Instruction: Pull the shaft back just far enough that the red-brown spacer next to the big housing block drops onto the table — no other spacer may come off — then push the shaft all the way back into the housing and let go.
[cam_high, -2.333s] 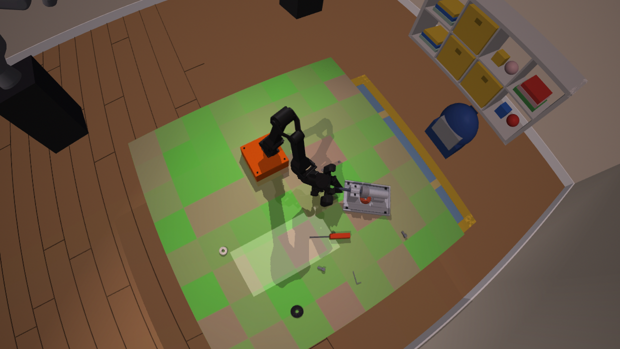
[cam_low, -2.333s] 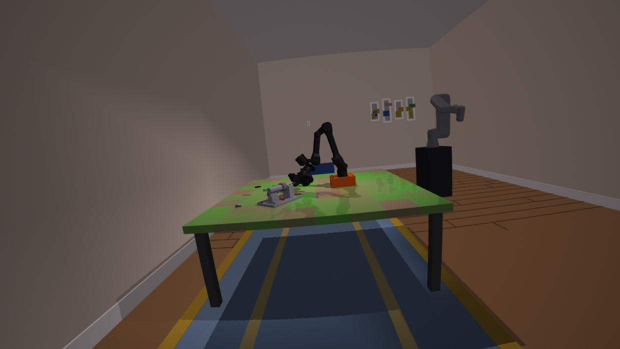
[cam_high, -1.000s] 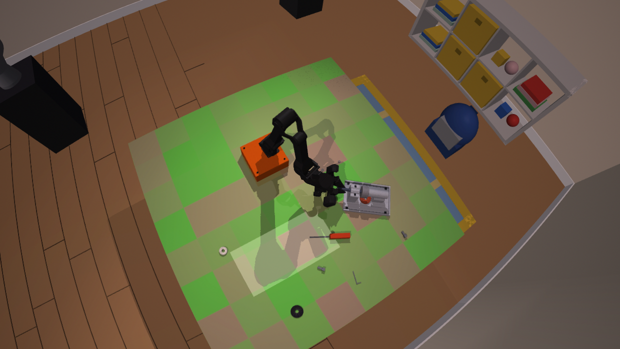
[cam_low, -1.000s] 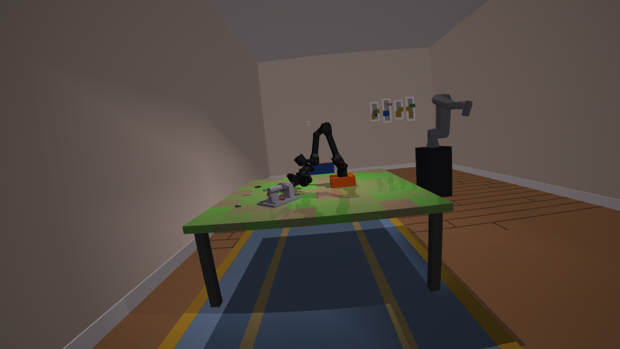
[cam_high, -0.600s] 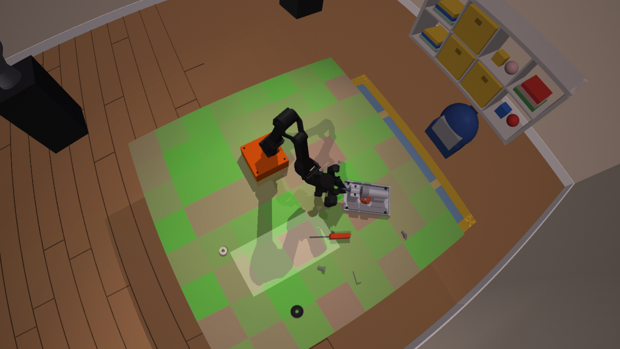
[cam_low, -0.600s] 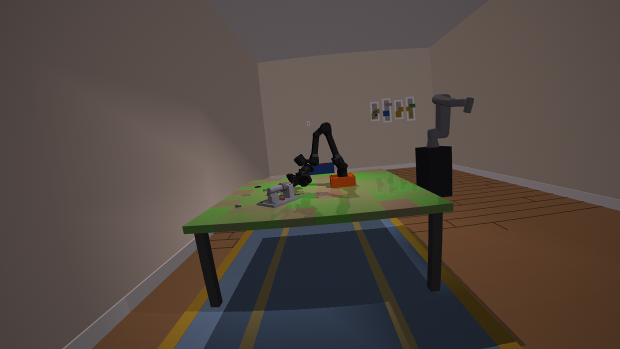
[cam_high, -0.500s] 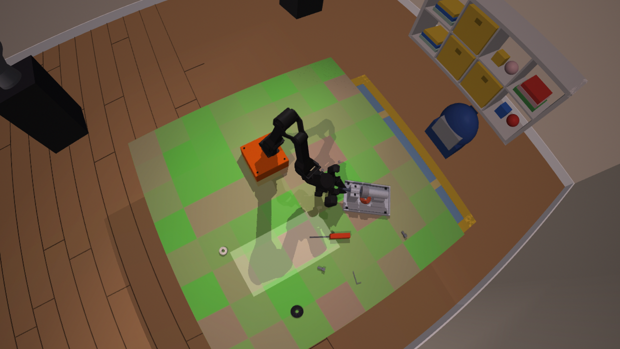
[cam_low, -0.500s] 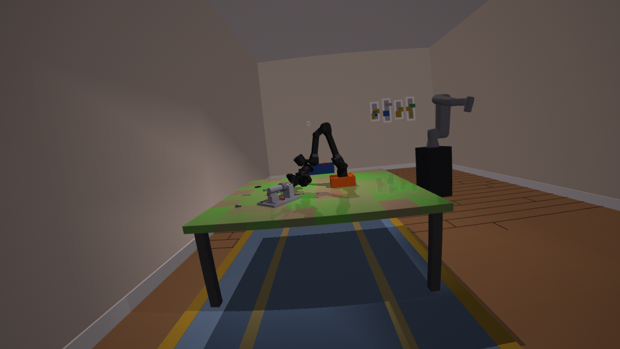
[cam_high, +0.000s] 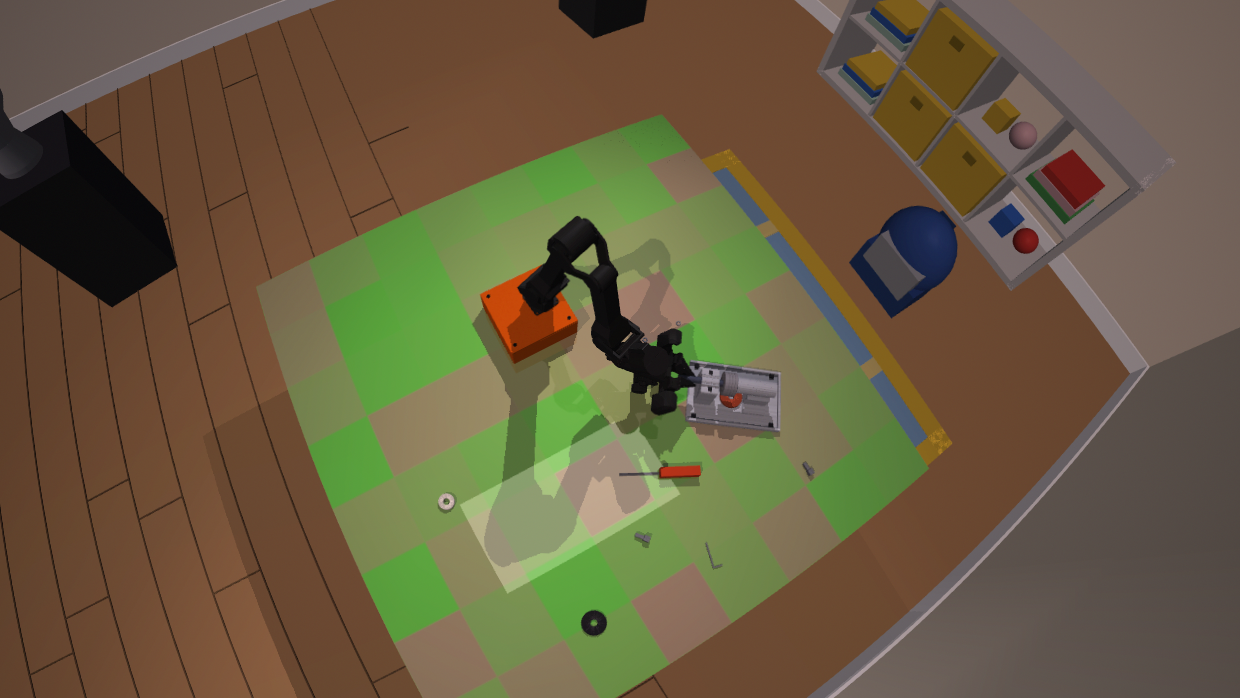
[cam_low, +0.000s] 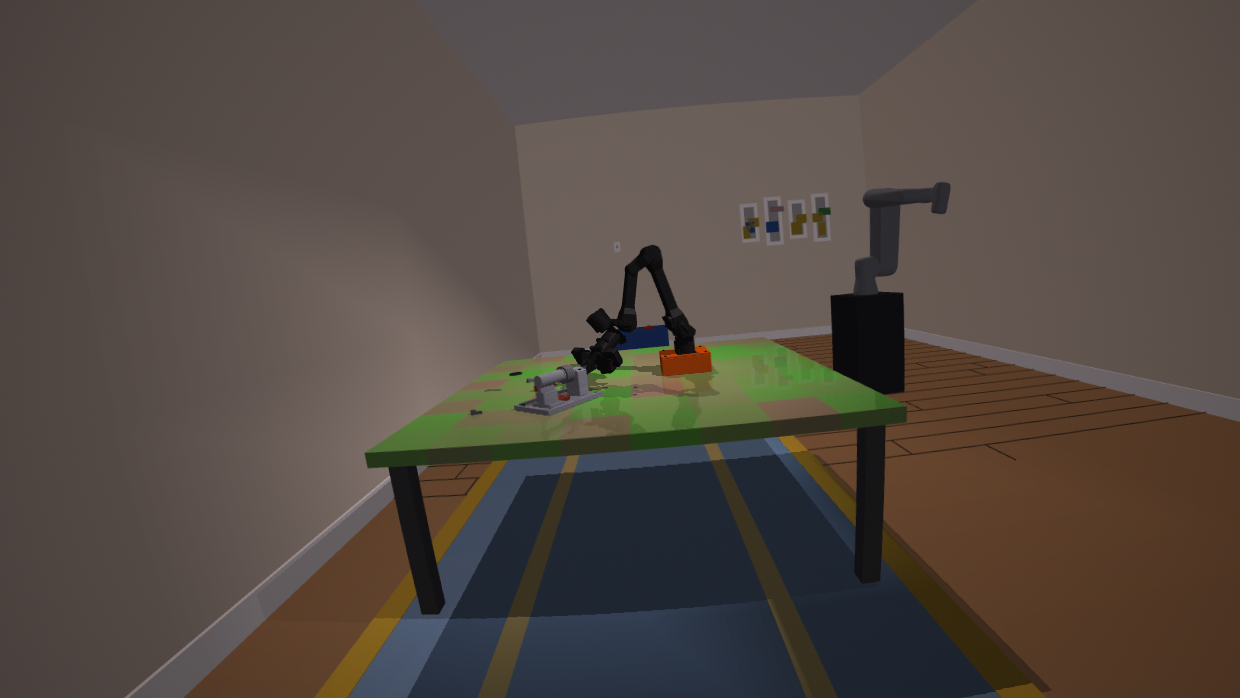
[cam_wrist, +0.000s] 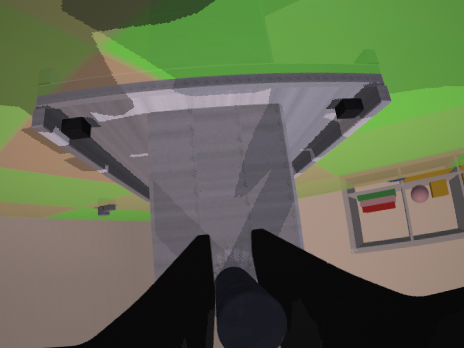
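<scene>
The dark shaft lies 30 mm ahead of my gripper tip, 40 mm to the left of it and 20 mm above it. The rest, counted from my gripper tip: red-brown spacer 70 mm ahead, 70 mm to the left, 50 mm below.
</scene>
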